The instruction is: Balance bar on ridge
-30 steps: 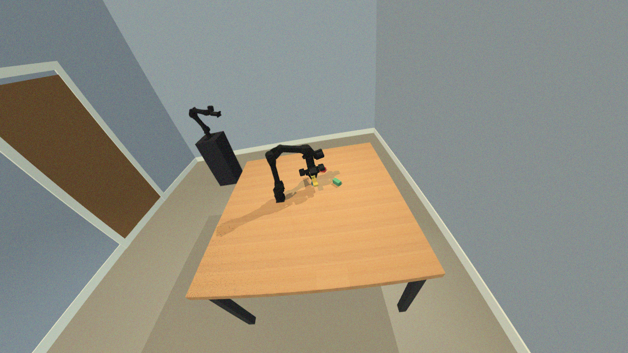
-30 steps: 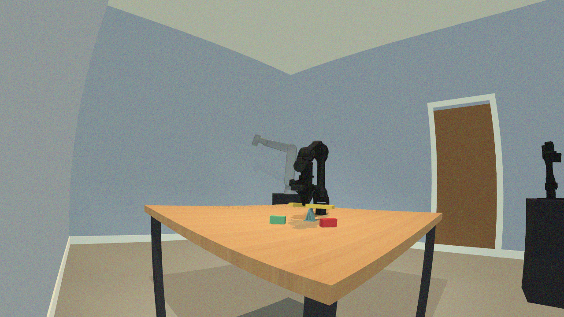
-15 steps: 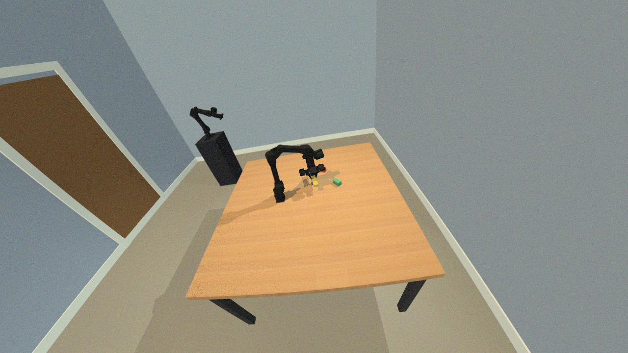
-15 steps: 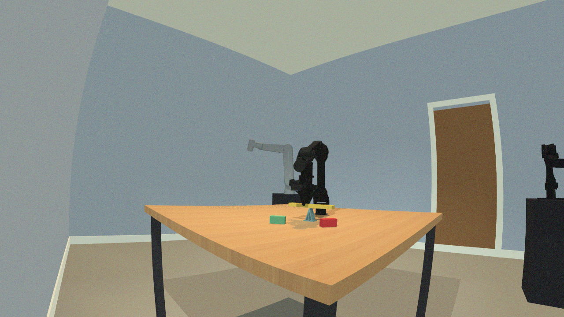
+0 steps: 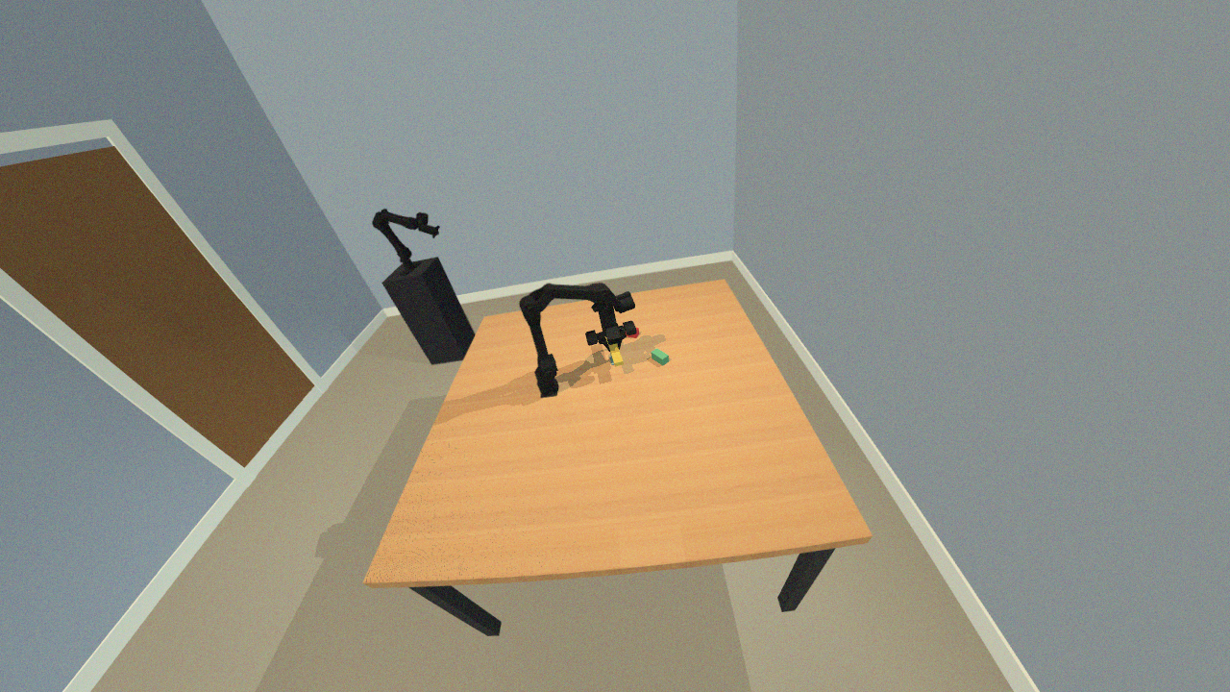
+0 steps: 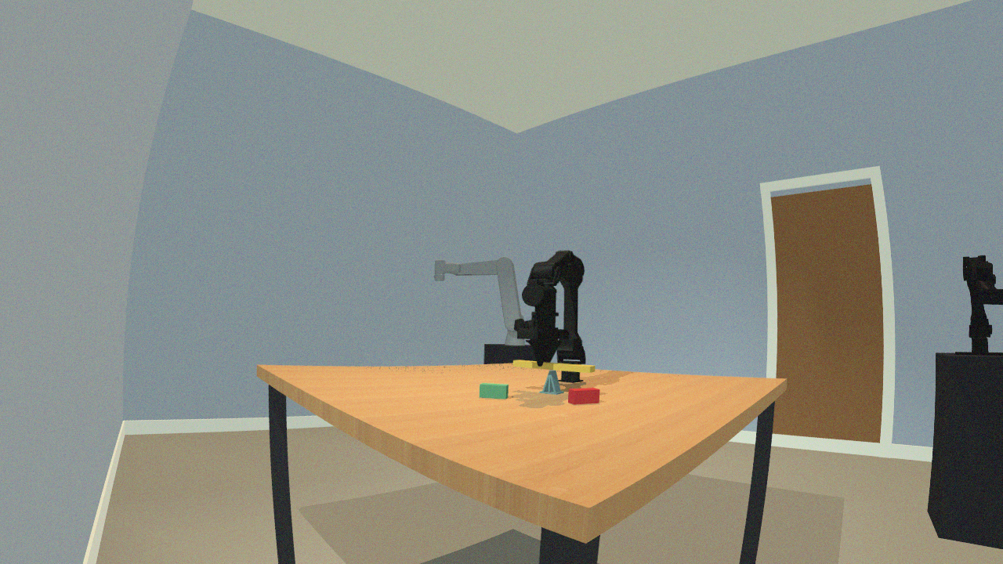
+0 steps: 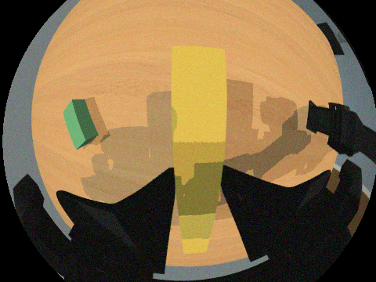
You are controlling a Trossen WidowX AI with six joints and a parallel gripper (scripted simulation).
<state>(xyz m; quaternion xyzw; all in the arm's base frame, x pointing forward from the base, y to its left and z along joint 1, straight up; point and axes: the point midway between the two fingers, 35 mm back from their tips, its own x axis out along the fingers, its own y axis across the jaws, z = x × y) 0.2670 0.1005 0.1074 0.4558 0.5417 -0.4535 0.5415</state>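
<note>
My gripper tip is now 30 mm to the right of the yellow bar. From my gripper tip the other things lie so: red block: 70 mm ahead, 180 mm to the left, 60 mm below; then green block: 170 mm ahead, 10 mm to the right, 60 mm below.
</note>
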